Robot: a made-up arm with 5 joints. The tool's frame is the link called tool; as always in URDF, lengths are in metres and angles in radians.
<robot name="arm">
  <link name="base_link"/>
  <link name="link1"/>
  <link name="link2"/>
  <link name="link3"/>
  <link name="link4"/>
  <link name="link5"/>
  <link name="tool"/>
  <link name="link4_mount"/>
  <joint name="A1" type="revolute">
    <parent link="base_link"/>
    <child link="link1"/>
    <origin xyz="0.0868 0.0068 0.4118" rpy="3.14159 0 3.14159"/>
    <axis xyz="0 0 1"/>
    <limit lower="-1.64" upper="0.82" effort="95" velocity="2.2"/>
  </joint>
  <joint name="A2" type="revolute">
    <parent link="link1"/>
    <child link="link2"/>
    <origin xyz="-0.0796 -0.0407 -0.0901" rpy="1.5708 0 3.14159"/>
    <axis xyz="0 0 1"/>
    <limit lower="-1.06" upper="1.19" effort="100" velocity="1.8"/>
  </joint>
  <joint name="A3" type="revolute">
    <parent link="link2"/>
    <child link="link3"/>
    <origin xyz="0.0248 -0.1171 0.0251"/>
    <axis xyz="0 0 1"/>
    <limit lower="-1.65" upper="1.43" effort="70" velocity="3.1"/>
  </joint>
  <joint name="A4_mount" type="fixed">
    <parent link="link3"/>
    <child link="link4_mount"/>
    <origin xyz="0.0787 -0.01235 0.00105"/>
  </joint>
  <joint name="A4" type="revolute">
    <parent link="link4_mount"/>
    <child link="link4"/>
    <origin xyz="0.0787 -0.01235 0.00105" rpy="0 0 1.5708"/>
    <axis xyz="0 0 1"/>
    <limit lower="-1.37" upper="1.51" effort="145" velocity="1.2"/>
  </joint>
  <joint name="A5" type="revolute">
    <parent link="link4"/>
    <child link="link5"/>
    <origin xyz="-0.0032 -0.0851 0.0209" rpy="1.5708 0 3.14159"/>
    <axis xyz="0 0 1"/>
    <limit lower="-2.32" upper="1.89" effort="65" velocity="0.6"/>
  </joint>
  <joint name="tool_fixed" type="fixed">
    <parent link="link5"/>
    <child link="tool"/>
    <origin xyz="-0.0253 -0.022 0.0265" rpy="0 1.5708 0"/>
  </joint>
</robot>
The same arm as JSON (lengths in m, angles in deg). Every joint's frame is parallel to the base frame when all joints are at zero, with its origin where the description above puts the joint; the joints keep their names.
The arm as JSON. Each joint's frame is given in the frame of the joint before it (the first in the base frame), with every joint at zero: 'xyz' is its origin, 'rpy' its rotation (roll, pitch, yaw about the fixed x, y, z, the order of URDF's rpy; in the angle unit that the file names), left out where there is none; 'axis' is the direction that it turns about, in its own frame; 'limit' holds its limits. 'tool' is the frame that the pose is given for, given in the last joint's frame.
{"units": {"length": "m", "angle": "deg"}, "joints": [
  {"name": "A1", "type": "revolute", "origin": {"xyz": [0.0868, 0.0068, 0.4118]}, "axis": [0.0, 0.0, -1.0], "limit": {"lower": -93.97, "upper": 46.98}},
  {"name": "A2", "type": "revolute", "origin": {"xyz": [0.0796, -0.0407, 0.0901]}, "axis": [0.0, 1.0, 0.0], "limit": {"lower": -60.73, "upper": 68.18}},
  {"name": "A3", "type": "revolute", "origin": {"xyz": [0.0248, 0.0251, 0.1171]}, "axis": [0.0, 1.0, 0.0], "limit": {"lower": -94.54, "upper": 81.93}},
  {"name": "A4", "type": "revolute", "origin": {"xyz": [0.1574, 0.0021, 0.0247]}, "axis": [0.0, 1.0, 0.0], "limit": {"lower": -78.5, "upper": 86.52}},
  {"name": "A5", "type": "revolute", "origin": {"xyz": [0.0851, 0.0209, 0.0032]}, "axis": [-1.0, 0.0, 0.0], "limit": {"lower": -132.93, "upper": 108.29}}
], "tool": {"origin": {"xyz": [-0.0265, -0.022, -0.0253], "rpy": [0.0, 0.0, 0.0]}}}

